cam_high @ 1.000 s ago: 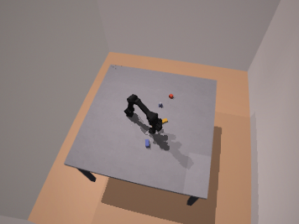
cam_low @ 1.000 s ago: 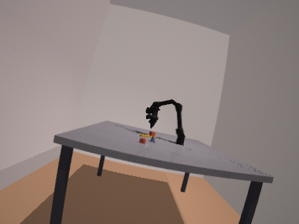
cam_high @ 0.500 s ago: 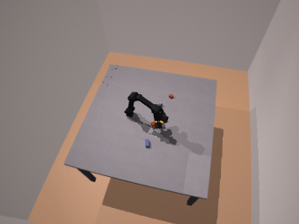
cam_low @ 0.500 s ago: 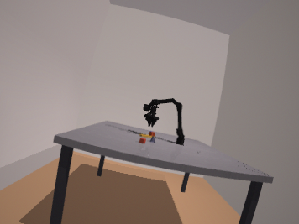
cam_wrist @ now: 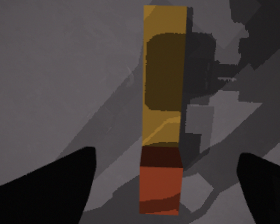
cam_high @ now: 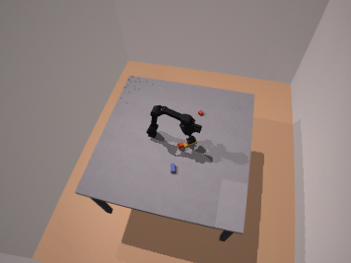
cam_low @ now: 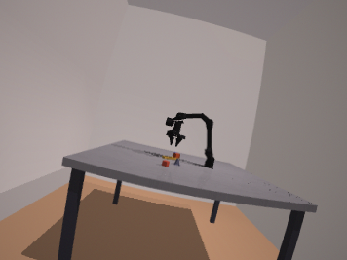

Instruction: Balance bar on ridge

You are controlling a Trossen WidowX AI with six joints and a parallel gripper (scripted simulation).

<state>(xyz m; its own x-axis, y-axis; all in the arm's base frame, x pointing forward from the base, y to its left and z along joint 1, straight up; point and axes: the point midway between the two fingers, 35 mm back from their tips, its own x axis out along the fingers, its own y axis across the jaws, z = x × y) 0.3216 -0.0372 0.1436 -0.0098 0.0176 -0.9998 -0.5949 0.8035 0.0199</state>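
Now: gripper tip 5 cm short of the red cube, 34 cm to the right of it and 9 cm above it. Also, from my gripper tip: blue ridge block: 7 cm behind, 24 cm to the right, 9 cm below.
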